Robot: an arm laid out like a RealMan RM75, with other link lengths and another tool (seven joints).
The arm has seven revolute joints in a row. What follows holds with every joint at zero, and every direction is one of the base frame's. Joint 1 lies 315.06 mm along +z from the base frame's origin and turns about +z. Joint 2 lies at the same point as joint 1 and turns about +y. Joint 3 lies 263.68 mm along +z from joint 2 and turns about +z. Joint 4 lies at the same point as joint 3 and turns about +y. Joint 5 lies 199.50 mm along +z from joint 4 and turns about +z. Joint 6 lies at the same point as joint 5 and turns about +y. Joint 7 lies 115.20 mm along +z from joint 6 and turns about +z. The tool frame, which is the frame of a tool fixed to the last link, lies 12.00 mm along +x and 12.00 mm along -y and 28.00 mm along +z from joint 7; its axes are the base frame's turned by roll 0.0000, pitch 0.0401 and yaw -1.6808 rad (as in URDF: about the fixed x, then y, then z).
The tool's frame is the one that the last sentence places.
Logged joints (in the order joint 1, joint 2, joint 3, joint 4, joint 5, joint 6, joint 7), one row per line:
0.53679 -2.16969 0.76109 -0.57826 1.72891 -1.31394 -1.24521
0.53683 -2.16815 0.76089 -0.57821 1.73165 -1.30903 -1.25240
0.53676 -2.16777 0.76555 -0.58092 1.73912 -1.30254 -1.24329
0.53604 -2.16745 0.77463 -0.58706 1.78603 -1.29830 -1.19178
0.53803 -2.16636 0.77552 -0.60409 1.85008 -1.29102 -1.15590
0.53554 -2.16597 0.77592 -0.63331 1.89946 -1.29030 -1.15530
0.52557 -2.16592 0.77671 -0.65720 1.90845 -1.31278 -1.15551
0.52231 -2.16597 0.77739 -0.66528 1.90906 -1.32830 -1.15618
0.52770 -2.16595 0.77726 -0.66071 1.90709 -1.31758 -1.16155
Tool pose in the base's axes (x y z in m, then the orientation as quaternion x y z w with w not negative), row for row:
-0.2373 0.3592 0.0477 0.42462 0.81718 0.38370 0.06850
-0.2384 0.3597 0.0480 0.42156 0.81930 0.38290 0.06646
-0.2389 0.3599 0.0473 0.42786 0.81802 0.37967 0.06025
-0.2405 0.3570 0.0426 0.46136 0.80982 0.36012 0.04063
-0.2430 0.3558 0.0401 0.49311 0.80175 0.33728 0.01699
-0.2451 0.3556 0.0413 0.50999 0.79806 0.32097 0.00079
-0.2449 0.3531 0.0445 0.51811 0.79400 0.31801 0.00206
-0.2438 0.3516 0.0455 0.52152 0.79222 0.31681 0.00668
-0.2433 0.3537 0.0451 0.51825 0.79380 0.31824 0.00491
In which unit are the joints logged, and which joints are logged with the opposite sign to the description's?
The joints are logged in radians. Opposite sign: joint 1, joint 4, joint 6.
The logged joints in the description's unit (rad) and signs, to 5 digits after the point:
-0.53679 -2.16969 0.76109 0.57826 1.72891 1.31394 -1.24521
-0.53683 -2.16815 0.76089 0.57821 1.73165 1.30903 -1.25240
-0.53676 -2.16777 0.76555 0.58092 1.73912 1.30254 -1.24329
-0.53604 -2.16745 0.77463 0.58706 1.78603 1.29830 -1.19178
-0.53803 -2.16636 0.77552 0.60409 1.85008 1.29102 -1.15590
-0.53554 -2.16597 0.77592 0.63331 1.89946 1.29030 -1.15530
-0.52557 -2.16592 0.77671 0.65720 1.90845 1.31278 -1.15551
-0.52231 -2.16597 0.77739 0.66528 1.90906 1.32830 -1.15618
-0.52770 -2.16595 0.77726 0.66071 1.90709 1.31758 -1.16155

